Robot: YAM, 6 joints.
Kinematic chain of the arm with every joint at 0, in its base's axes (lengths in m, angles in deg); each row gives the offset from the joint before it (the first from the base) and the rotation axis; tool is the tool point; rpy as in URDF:
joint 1: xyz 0 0 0.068 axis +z
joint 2: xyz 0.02 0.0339 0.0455 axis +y
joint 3: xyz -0.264 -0.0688 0 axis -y
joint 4: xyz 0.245 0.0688 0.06 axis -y
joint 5: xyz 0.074 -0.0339 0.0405 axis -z
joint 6: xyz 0.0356 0 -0.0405 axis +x
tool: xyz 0 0 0 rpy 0 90 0
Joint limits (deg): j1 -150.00..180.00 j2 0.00..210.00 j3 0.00..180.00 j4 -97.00..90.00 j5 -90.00..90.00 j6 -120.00..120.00
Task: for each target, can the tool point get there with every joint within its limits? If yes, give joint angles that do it. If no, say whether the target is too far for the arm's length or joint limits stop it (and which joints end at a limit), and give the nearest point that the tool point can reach.
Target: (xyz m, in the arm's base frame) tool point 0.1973 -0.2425 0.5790
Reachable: yes | joints -53.47 89.25 107.03 22.98 -23.55 -54.96
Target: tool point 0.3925 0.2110 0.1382
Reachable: yes | joints 24.16 135.10 104.79 -62.41 -63.55 -77.36
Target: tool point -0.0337 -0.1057 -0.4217
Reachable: no: joint limits stop it (at a limit: joint 2) | nearest point -0.0400 -0.1255 -0.3609 | short by 0.064 m
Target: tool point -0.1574 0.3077 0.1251
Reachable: yes | joints 120.99 105.67 52.15 -0.23 41.22 25.16
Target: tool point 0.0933 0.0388 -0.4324
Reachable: no: joint limits stop it (at a limit: joint 2) | nearest point 0.1174 0.0488 -0.3593 | short by 0.078 m
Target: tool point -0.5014 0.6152 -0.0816
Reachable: no: too far | nearest point -0.3960 0.4859 -0.0395 | short by 0.172 m
